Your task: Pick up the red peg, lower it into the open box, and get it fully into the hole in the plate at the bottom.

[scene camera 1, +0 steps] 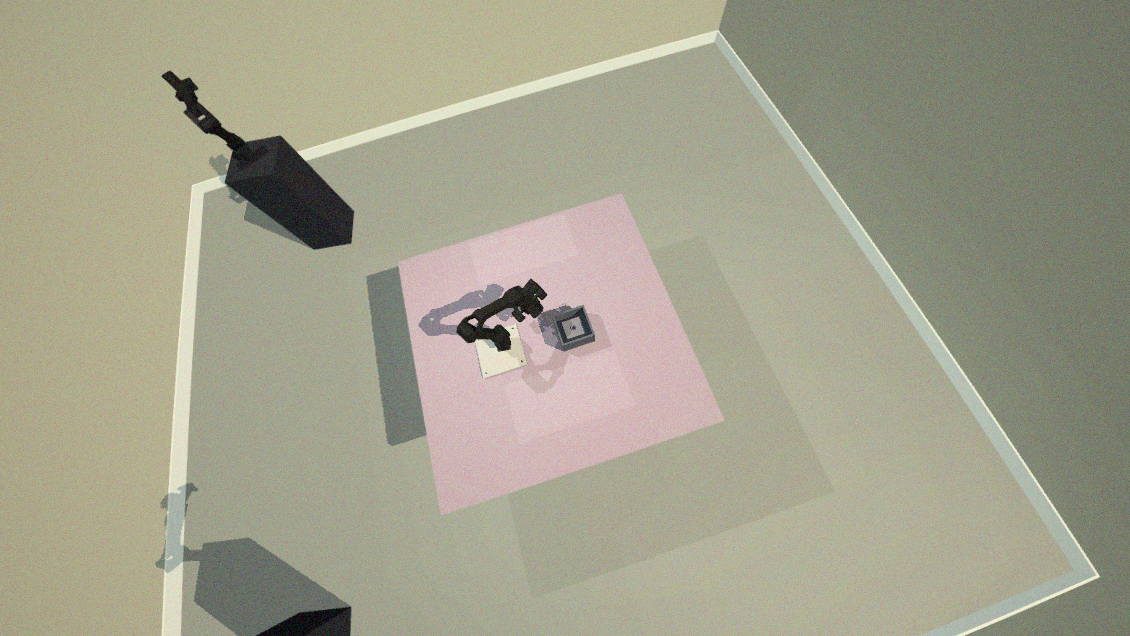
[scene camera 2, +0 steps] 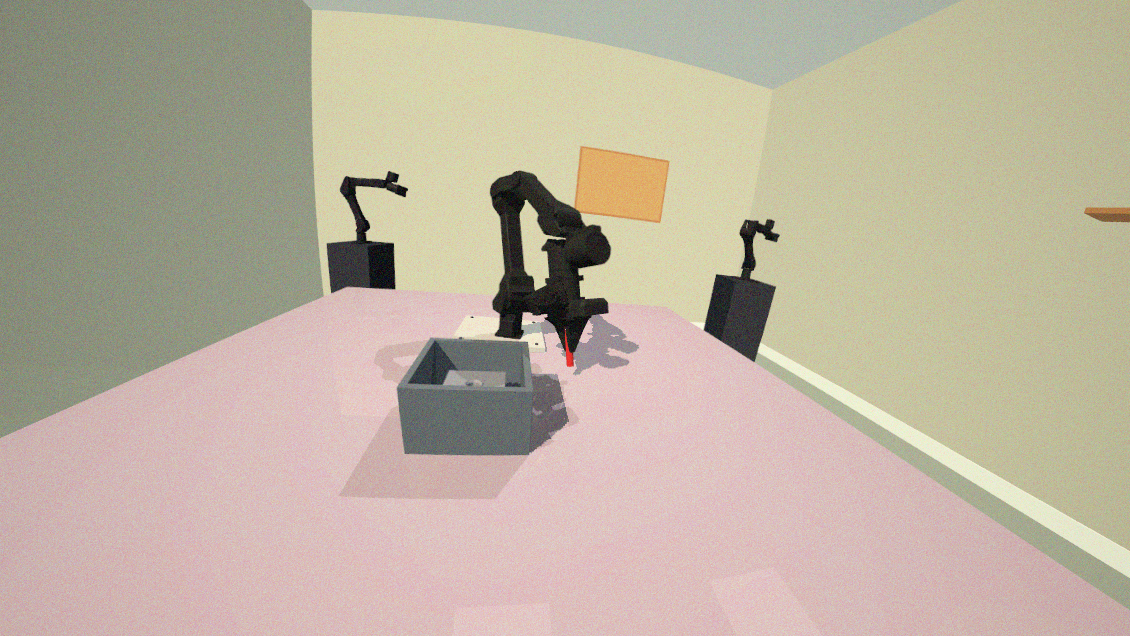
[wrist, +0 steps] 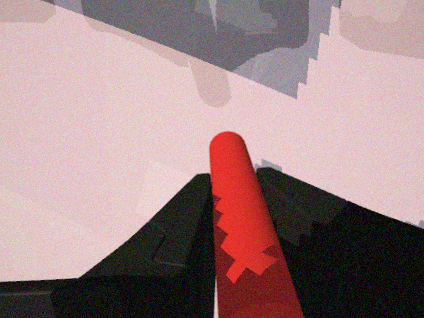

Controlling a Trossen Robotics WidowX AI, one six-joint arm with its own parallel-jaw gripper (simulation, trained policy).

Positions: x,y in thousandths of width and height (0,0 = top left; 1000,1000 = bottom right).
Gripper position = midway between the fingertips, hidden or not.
Observation:
I see my gripper (scene camera 2: 504,553), a red peg (wrist: 591,841), a grey box (scene camera 2: 386,660) and a plate (scene camera 2: 421,595).
My gripper is seen too in the wrist view (wrist: 551,580). Scene camera 1 does not show the red peg, which is hidden by my gripper. The wrist view does not show the grey box: it is out of frame.

